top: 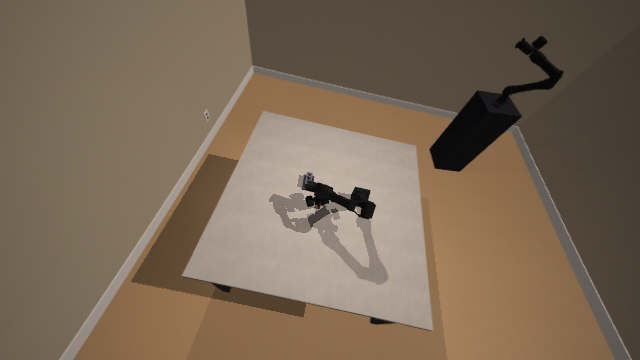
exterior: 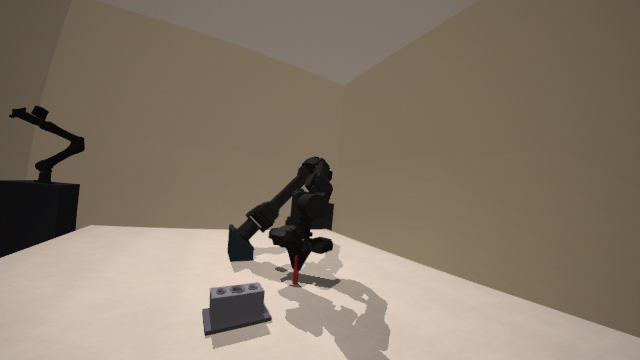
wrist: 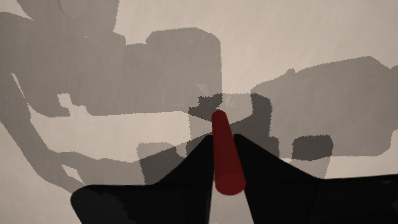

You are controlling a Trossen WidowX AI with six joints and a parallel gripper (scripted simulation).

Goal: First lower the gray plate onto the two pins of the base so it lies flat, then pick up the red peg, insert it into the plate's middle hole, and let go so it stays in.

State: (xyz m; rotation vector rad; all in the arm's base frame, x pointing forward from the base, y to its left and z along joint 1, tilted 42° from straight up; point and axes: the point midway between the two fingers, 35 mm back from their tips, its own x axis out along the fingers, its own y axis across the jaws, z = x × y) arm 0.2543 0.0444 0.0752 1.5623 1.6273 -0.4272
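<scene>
Now: the gray plate 180 mm to the right of my gripper tip and 80 mm ahead of it. Also, from my gripper tip: base 180 mm to the right, 80 mm ahead, 30 mm below; then red peg right at my gripper tip.
</scene>
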